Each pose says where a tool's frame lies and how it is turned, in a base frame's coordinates. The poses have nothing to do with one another.
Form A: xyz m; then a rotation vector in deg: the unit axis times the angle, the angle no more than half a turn.
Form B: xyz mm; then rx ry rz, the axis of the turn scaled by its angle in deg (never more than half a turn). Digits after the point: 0 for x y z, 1 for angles.
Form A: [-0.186 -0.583 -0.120 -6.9 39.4 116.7]
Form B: [-186 -583 -120 -6.9 39.4 116.7]
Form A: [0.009 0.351 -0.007 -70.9 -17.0 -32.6]
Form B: [9 351 -7 -70.9 -17.0 -32.6]
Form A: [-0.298 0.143 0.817 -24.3 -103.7 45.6]
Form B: [-298 143 817 -24.3 -103.7 45.6]
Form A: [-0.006 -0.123 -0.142 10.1 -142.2 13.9]
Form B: [-6 -123 -142 10.1 -142.2 13.9]
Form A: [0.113 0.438 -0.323 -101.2 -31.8 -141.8]
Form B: [113 438 -323 -101.2 -31.8 -141.8]
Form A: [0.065 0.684 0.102 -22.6 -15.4 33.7]
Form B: [65 684 102 -22.6 -15.4 33.7]
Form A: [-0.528 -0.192 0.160 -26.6 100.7 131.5]
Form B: [-528 -192 160 -26.6 100.7 131.5]
